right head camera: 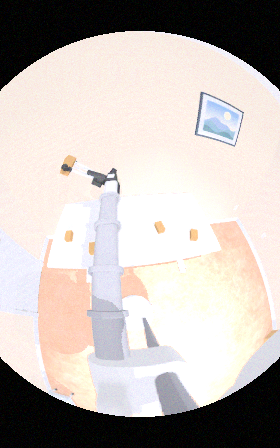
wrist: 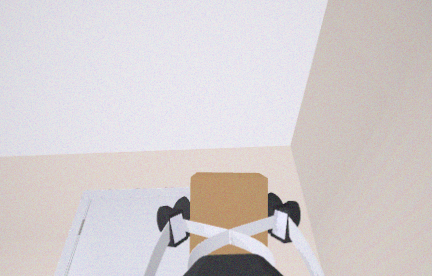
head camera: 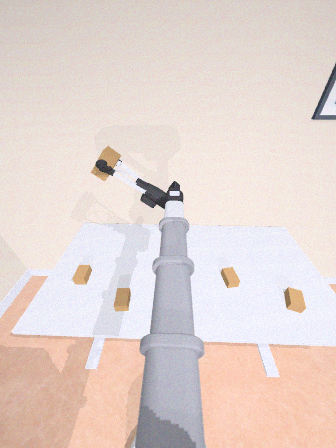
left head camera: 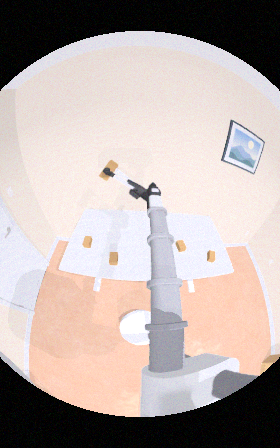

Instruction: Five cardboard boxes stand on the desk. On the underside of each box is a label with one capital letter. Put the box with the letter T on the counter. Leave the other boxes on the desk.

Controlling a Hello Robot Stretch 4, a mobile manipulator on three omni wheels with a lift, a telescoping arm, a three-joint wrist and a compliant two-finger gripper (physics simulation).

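Pixels of known places: gripper, fingertip midpoint: (right head camera: 64, 161) (wrist: 227, 210) (head camera: 101, 157) (left head camera: 105, 165); robot's base, link origin: (right head camera: 134, 311) (left head camera: 138, 326).
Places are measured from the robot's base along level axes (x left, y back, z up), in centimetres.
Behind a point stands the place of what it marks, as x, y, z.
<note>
My gripper (head camera: 103, 165) (left head camera: 107, 171) (right head camera: 66, 167) (wrist: 227, 210) @[24.8, -68.2, 133.8] is shut on a cardboard box (head camera: 111, 155) @[20.4, -66.1, 135.1] (left head camera: 111, 165) @[21.0, -65.4, 134.7] (right head camera: 70, 161) @[19.8, -65.4, 134.0] (wrist: 229, 192) @[19.4, -68.4, 132.7], held tilted in the air beyond the desk's back left part as seen from the head. The letter label on this box does not show. The other boxes stand apart on the white desk (head camera: 270, 250) @[-62.2, -89.8, 69.2] (left head camera: 200, 227) @[-60.9, -92.3, 69.2] (right head camera: 135, 215) @[-12.3, -83.9, 69.2]: a back left box (head camera: 82, 274) @[47.7, -64.1, 74.2], a front left box (head camera: 122, 299) @[23.3, -51.2, 74.2], an inner right box (head camera: 230, 277) @[-29.9, -65.0, 74.2] and an outer right box (head camera: 295, 300) @[-56.9, -53.6, 74.2]. Their undersides are hidden. I cannot make out the counter.
The telescoping arm (head camera: 172, 300) @[0.2, -24.1, 125.8] (left head camera: 165, 260) @[-0.2, -23.9, 125.8] (right head camera: 106, 250) @[-0.6, -22.9, 125.8] reaches out above the desk's middle. A wall stands behind the desk, with a framed picture (left head camera: 243, 146) @[-92.0, -114.2, 162.6] (right head camera: 219, 119) @[-93.0, -114.2, 161.4] at the right. A white door (wrist: 125, 230) @[145.3, -10.0, 181.5] shows behind the held box in the wrist view.
</note>
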